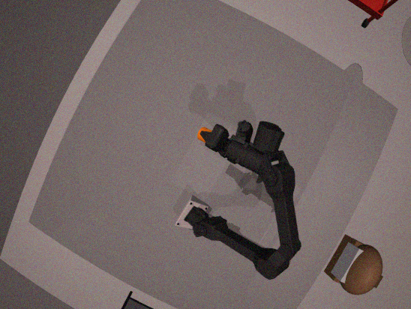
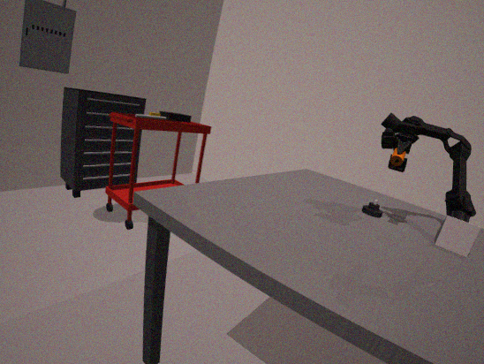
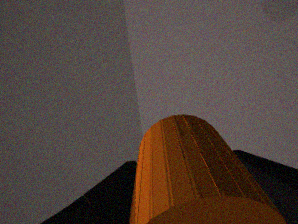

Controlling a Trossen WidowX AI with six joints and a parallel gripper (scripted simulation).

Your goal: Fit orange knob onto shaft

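Right now the orange knob is 30 mm to the right of my gripper tip and 20 mm above it. From my gripper tip the other things lie so: dark round pedestal (210 mm below, 160 mm to the right, 60 mm ahead).
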